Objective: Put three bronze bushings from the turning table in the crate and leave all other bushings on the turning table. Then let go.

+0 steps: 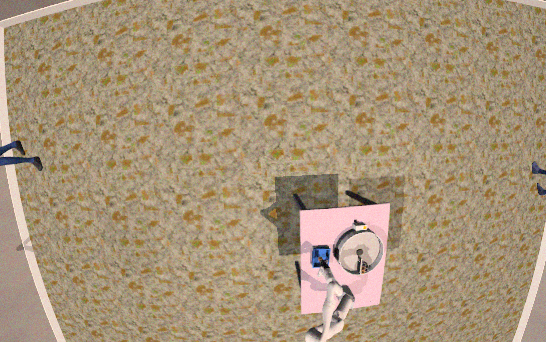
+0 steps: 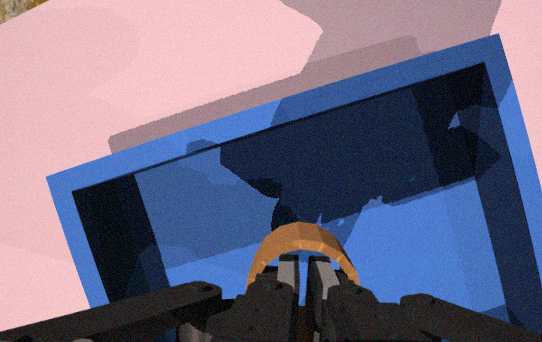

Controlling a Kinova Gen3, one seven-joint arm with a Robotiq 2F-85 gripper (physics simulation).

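Where they show: gripper, between the fingertips: (image 1: 320,259) (image 2: 301,281); arm's base, origin of its link: (image 1: 347,299).
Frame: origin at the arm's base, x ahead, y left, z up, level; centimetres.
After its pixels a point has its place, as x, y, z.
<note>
The blue crate (image 1: 313,256) {41.7, 37.4, -5.3} (image 2: 165,149) {35.2, 36.6, -5.3} stands on the left of the pink table. My gripper (image 1: 322,263) {39.2, 30.7, -4.2} (image 2: 301,281) {39.2, 30.7, -4.2} is over the crate, its narrow fingers inside a bronze bushing (image 2: 300,235) {39.6, 32.6, -3.3} that they hold from within. The bushing is above the crate's inside; its height over the crate floor is hard to tell. The fingers and the bushing hide the near part of the crate. The round turning table (image 1: 350,245) {53.6, 5.7, -5.1} is right of the crate. Some bushings (image 1: 364,268) {32.6, -10.7, -1.9} sit in its lower part, too small to count.
The pink table (image 1: 369,290) {0.2, -28.7, -10.3} (image 2: 50,75) {28.7, 41.9, -10.3} carries the crate and the turning table. A small white box (image 1: 360,227) {70.8, -0.3, -4.8} with a yellow spot is at the turning table's upper rim. A thin dark bar reaches from the turning table's hub to the bushings. My arm (image 1: 330,300) {37.0, 35.8, 35.6} crosses the table's lower part.
</note>
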